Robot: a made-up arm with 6 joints.
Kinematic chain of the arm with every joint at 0, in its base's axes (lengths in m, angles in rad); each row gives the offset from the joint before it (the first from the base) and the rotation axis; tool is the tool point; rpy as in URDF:
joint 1: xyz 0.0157 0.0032 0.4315 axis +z
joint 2: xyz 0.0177 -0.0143 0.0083 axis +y
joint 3: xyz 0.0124 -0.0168 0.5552 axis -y
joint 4: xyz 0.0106 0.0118 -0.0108 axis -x
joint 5: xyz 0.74 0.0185 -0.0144 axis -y
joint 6: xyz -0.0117 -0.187 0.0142 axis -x
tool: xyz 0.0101 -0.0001 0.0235 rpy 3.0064 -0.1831 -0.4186
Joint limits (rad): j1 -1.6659..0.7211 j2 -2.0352..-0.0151 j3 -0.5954..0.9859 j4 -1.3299..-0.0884 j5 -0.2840..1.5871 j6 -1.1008..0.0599
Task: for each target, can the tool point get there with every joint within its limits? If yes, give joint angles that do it. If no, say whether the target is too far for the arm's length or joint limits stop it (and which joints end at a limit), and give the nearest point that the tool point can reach.
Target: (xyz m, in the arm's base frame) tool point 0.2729 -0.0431 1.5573
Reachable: yes | joints 0.4029 -0.4026 0.7573 -0.7356 1.3277 -0.2236
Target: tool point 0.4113 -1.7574 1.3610
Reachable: no: too far | nearest point 0.1891 -0.7684 1.1529 | short by 1.035 m
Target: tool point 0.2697 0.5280 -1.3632
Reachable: no: too far | nearest point 0.4765 0.3097 0.4197 | short by 1.808 m
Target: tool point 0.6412 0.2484 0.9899
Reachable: yes | joints 0.5140 -0.1975 0.0506 -1.1497 1.0735 -0.7495
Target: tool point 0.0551 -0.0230 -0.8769
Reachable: no: joint limits stop it (at a limit: joint 2, joint 3, joint 4, joint 5, joint 6) | nearest point 0.4504 -0.2859 0.4309 | short by 1.391 m
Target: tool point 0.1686 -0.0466 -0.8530
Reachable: no: joint limits stop it (at a limit: joint 2, joint 3, joint 4, joint 5, joint 6) | nearest point 0.5419 -0.1682 0.4197 | short by 1.332 m
